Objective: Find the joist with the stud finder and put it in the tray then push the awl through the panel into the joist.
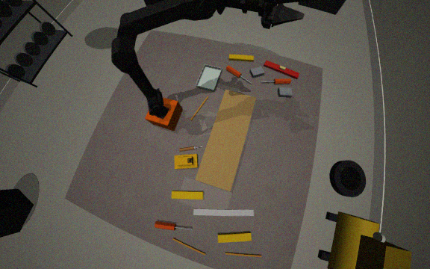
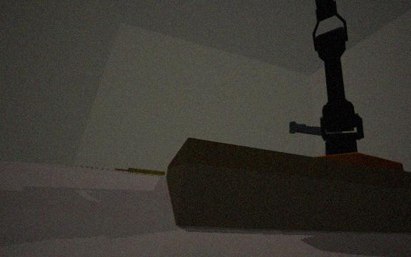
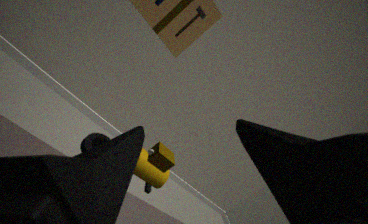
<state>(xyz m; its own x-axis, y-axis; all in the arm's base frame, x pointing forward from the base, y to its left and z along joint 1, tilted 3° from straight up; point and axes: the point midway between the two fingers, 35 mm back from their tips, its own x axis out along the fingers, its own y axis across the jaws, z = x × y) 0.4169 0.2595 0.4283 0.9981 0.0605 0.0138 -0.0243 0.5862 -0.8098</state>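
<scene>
My gripper tip is now 200 mm past the yellow stud finder, 420 mm to the left of it and 510 mm above it. Also, from my gripper tip: red level: 60 mm ahead, 350 mm to the left, 540 mm below; then square indicator window: 180 mm behind, 410 mm to the right, 500 mm below; then pale tray: 330 mm behind, 80 mm to the left, 540 mm below.
</scene>
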